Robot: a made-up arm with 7 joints. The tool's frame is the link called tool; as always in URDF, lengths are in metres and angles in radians. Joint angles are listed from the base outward.
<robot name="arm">
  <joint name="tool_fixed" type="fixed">
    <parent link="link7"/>
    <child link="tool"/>
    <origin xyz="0 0 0" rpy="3.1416 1.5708 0"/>
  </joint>
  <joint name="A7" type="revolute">
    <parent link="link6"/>
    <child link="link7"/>
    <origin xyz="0 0 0" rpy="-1.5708 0 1.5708"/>
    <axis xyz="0 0 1"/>
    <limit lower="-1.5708" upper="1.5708"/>
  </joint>
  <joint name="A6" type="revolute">
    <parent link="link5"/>
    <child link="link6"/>
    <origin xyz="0 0 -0.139" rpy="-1.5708 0 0"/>
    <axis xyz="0 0 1"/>
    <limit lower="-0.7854" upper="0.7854"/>
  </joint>
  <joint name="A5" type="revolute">
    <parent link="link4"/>
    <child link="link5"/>
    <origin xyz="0 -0.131 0" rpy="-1.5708 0 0"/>
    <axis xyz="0 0 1"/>
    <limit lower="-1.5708" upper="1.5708"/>
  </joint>
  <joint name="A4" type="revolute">
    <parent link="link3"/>
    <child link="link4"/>
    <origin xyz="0 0 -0.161" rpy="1.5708 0 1.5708"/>
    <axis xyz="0 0 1"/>
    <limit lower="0" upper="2.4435"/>
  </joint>
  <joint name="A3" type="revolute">
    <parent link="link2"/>
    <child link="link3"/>
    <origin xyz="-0.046 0 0" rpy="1.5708 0 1.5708"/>
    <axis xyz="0 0 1"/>
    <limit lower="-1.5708" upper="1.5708"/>
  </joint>
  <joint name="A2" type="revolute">
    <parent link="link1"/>
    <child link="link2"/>
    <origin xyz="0 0 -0.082" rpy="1.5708 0 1.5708"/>
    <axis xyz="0 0 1"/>
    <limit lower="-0.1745" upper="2"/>
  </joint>
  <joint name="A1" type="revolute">
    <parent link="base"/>
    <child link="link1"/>
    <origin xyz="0 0.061 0" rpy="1.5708 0 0"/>
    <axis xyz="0 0 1"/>
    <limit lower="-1.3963" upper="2"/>
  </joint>
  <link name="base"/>
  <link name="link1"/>
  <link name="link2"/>
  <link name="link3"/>
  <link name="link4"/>
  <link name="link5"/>
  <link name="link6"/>
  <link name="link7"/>
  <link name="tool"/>
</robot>
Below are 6 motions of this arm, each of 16 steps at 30 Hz.
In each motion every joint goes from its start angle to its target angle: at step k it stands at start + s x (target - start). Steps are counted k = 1, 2, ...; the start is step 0. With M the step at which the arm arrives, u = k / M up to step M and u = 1 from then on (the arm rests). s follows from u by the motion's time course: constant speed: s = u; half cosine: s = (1 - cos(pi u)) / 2; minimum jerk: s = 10 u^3 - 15 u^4 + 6 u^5.
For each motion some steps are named. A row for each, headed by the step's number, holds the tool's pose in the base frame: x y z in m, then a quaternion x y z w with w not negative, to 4 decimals.
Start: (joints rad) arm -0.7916 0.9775 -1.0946 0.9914 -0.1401 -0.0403 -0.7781
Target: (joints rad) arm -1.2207 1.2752 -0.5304 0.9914 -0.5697 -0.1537 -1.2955
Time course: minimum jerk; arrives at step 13
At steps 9, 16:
9: -0.1485 0.4315 -0.2677 0.2866 -0.2698 -0.7444 0.5394
16: -0.1330 0.4491 -0.2560 0.2931 -0.3105 -0.7587 0.4919

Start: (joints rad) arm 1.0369 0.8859 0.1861 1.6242 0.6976 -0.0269 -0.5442
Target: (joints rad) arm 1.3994 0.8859 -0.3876 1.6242 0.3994 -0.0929 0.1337
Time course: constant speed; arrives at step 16
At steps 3, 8, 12, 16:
3: 0.2150 0.3055 0.1928 0.1527 -0.9618 0.1820 0.1358
8: 0.2267 0.2750 0.2024 0.1666 -0.9759 0.0117 0.1401
12: 0.2342 0.2509 0.2081 0.1807 -0.9649 -0.1261 0.1426
16: 0.2404 0.2277 0.2117 0.1976 -0.9335 -0.2617 0.1453

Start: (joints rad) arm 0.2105 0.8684 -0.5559 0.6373 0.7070 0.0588 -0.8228
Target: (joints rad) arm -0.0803 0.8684 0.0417 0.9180 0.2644 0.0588 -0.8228
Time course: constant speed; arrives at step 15
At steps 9, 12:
9: 0.2011 0.4191 -0.2766 0.6055 -0.3603 0.1114 0.7008
12: 0.1985 0.4249 -0.2639 0.6218 -0.3766 0.1063 0.6784

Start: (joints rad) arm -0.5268 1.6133 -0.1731 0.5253 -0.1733 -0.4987 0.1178
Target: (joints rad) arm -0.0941 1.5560 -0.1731 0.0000 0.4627 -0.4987 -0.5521
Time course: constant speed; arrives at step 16
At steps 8, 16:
8: 0.0640 0.6109 -0.0264 0.6677 -0.1860 -0.3477 0.6315
16: -0.0007 0.6199 -0.0070 0.8506 -0.2602 -0.0349 0.4555

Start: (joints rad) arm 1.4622 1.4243 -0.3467 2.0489 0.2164 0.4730 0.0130
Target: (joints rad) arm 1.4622 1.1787 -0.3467 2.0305 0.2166 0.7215 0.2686
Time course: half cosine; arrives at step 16
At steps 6, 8, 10, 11, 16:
6: 0.1222 0.2071 0.2141 0.5185 -0.7914 -0.2063 0.2495
8: 0.1255 0.2031 0.2142 0.4958 -0.7936 -0.2159 0.2789
10: 0.1286 0.1991 0.2143 0.4714 -0.7949 -0.2265 0.3075
11: 0.1300 0.1972 0.2143 0.4599 -0.7952 -0.2316 0.3202
16: 0.1333 0.1922 0.2144 0.4289 -0.7948 -0.2454 0.3521

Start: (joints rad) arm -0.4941 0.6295 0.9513 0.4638 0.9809 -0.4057 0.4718
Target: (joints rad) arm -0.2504 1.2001 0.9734 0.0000 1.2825 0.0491 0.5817
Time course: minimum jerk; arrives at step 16
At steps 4, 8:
4: -0.0766 0.5002 -0.2908 0.3011 -0.5628 0.4449 0.6282
8: -0.0565 0.5463 -0.2422 0.2561 -0.5880 0.5006 0.5814

